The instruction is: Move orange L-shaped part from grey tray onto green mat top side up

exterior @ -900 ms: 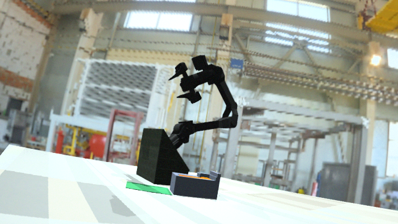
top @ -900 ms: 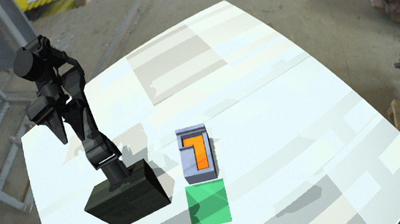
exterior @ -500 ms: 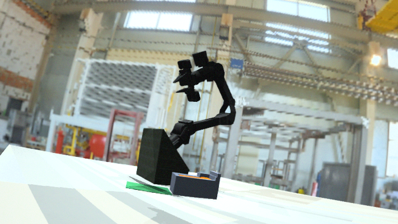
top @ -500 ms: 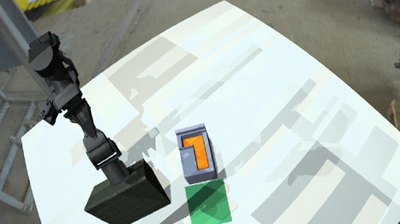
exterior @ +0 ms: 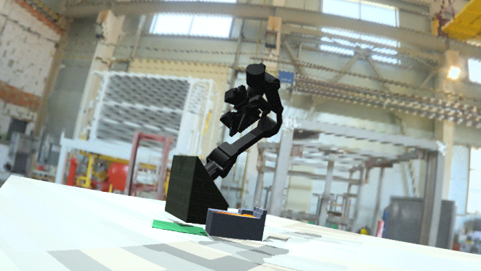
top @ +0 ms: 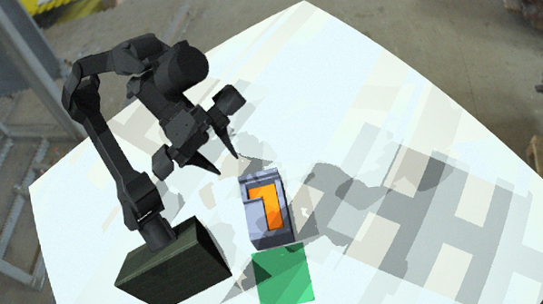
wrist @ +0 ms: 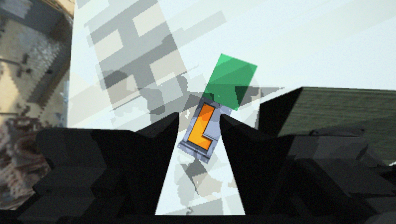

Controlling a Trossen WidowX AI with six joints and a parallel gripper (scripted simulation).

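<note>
My gripper tip is 40 mm short of the orange L-shaped part, 30 mm to the right of it and 240 mm above it. Also, from my gripper tip: green mat (50 mm behind, 110 mm to the right, 310 mm below).
</note>
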